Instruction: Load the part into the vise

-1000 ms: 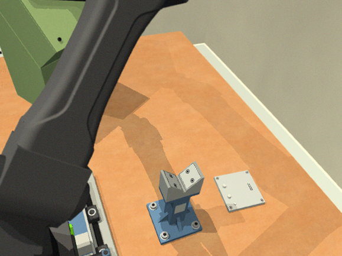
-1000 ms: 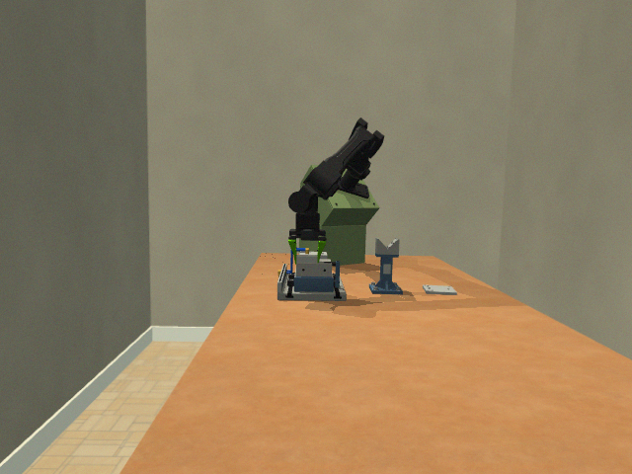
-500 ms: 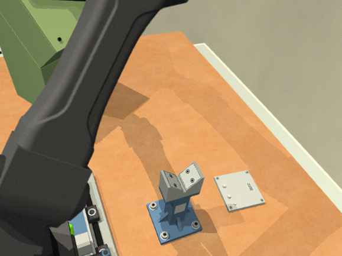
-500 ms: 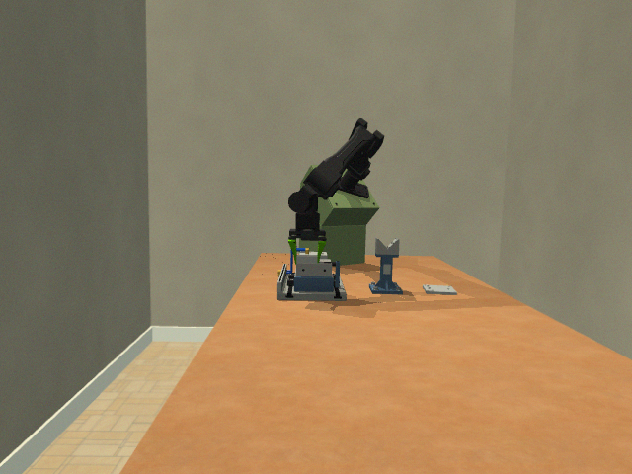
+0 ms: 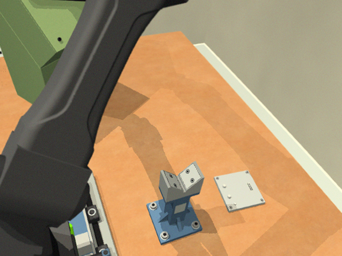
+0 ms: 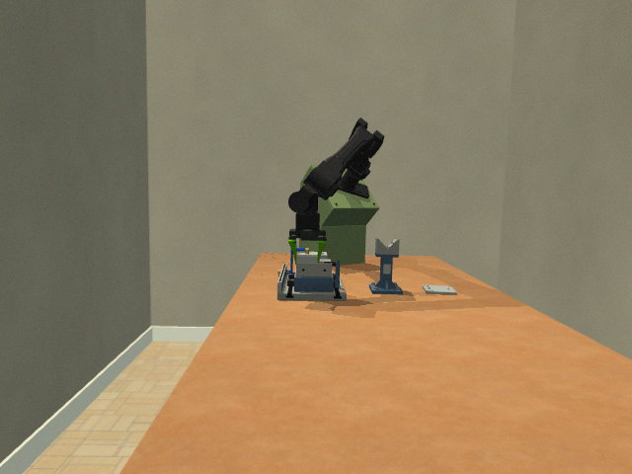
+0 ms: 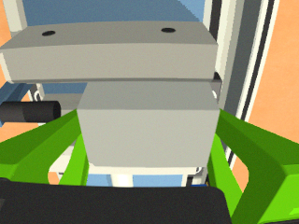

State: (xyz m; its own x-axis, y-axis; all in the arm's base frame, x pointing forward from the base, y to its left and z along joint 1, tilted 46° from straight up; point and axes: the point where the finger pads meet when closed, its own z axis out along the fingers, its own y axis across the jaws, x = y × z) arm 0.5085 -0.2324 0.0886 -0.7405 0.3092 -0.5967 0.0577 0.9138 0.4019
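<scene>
My gripper is now right at the grey part. The rest, counted from my hand: fixed jaw 3 cm ahead, 2 cm to the left, 2 cm below; moving jaw 3 cm behind, 2 cm to the left, 2 cm below; work stop 1 cm ahead, 7 cm to the left.
</scene>
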